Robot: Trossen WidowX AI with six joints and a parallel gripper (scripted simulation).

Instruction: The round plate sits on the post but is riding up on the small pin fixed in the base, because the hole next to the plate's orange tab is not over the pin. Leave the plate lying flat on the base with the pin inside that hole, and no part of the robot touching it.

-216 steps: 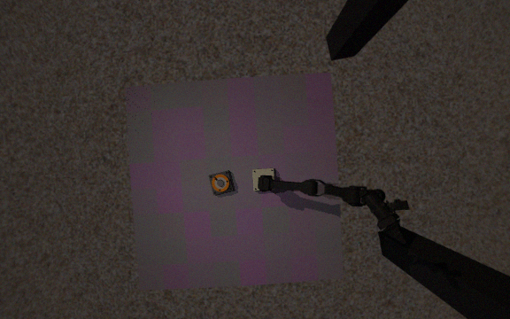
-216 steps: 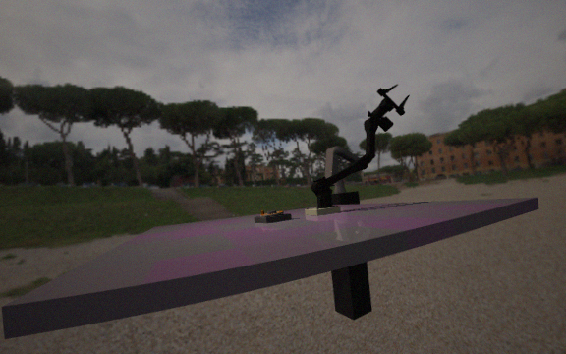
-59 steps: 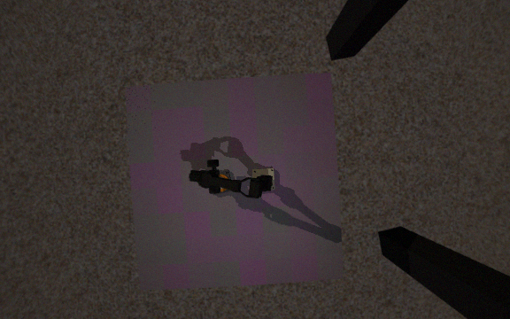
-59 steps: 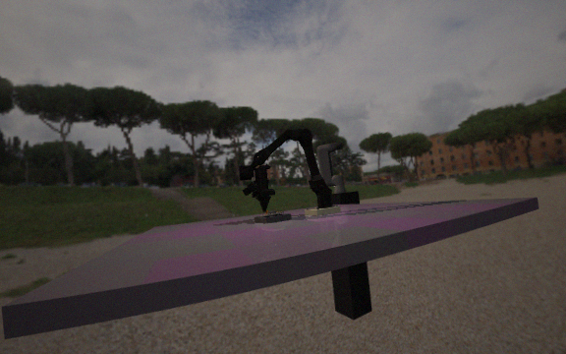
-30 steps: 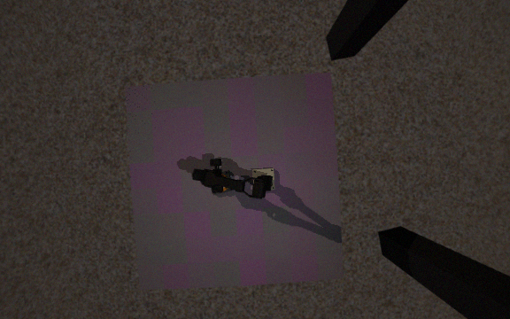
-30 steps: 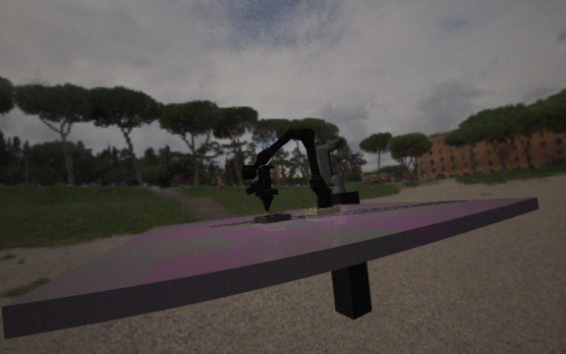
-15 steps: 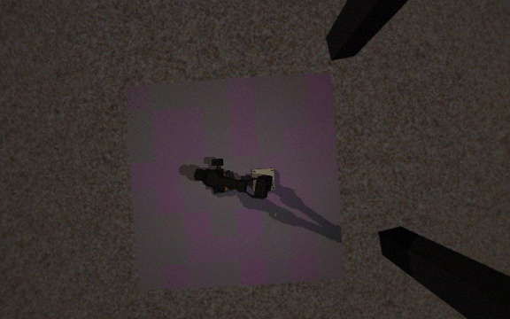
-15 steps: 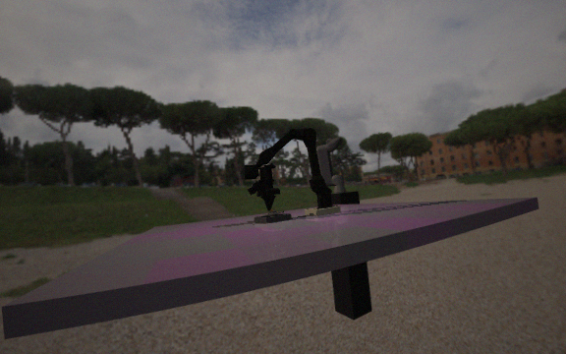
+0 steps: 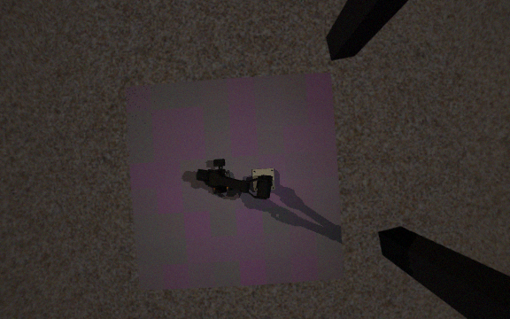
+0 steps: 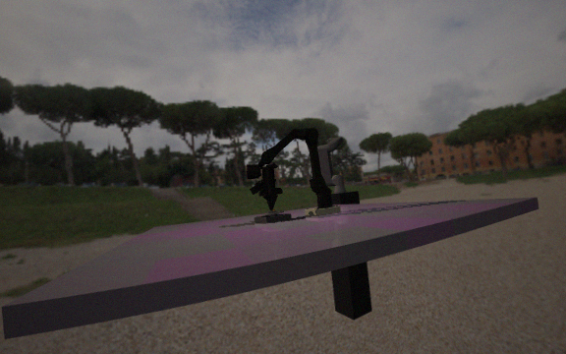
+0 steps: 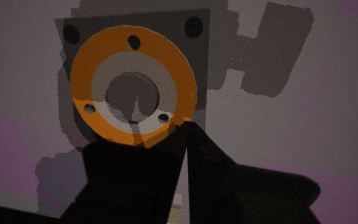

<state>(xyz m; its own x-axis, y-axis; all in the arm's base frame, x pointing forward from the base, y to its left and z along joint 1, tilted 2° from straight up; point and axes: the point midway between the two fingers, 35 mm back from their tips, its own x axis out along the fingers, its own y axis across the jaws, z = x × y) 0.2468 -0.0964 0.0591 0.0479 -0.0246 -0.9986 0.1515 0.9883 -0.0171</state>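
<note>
My gripper tip is 3 cm to the right of the round plate, 1 cm short of it and 1 cm above it. The rest, counted from my gripper tip: base: 5 cm to the left, 2 cm below, 2 cm ahead.
</note>
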